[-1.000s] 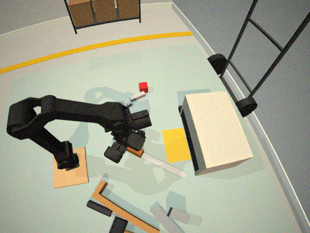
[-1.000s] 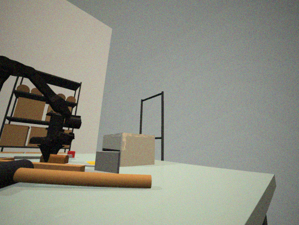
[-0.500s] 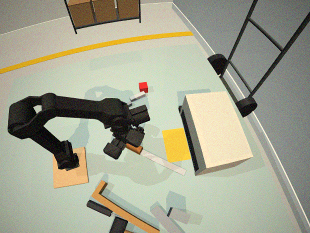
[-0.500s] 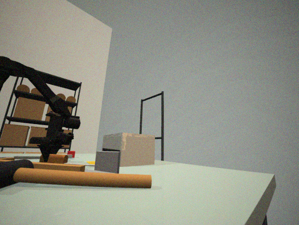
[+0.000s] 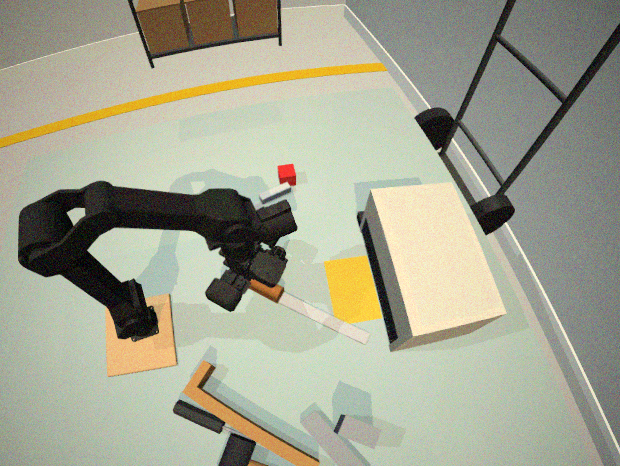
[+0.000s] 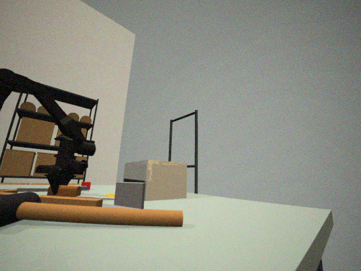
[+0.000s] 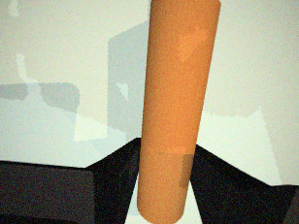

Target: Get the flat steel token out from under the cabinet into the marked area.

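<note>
My gripper tip is now 8 cm short of the small grey block and 17 cm to the right of it. The rest, counted from my gripper tip: grey L-shaped strip: 8 cm behind, 22 cm to the left; white bar: 13 cm ahead, 20 cm to the left; red cube: 18 cm ahead, 23 cm to the left, 1 cm above.
</note>
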